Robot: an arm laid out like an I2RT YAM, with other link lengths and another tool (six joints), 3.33 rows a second.
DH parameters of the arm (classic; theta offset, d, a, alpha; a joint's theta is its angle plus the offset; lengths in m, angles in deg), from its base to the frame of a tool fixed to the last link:
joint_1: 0 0.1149 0.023 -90
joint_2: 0 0 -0.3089 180
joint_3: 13.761 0 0.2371 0
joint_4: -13.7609 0.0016 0.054 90
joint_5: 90 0.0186 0 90
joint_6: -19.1 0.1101 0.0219 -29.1
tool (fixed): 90 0.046 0 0
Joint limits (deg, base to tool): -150..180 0..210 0..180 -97..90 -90..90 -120..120
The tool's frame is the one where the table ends.
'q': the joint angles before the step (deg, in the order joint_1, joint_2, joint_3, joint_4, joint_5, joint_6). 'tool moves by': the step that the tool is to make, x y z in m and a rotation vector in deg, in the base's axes. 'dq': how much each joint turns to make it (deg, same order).
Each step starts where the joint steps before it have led.
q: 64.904, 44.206, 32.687, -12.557, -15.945, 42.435
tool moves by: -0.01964, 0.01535, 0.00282, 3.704, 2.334, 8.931
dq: 0.000, 1.858, -1.464, 5.661, -9.660, -0.088
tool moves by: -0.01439, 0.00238, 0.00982, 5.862, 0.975, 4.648
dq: 0.018, -2.274, -2.273, 5.813, -5.468, 1.923
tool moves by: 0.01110, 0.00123, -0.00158, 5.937, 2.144, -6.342
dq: 0.004, -2.492, -5.640, 10.711, 5.271, 6.471
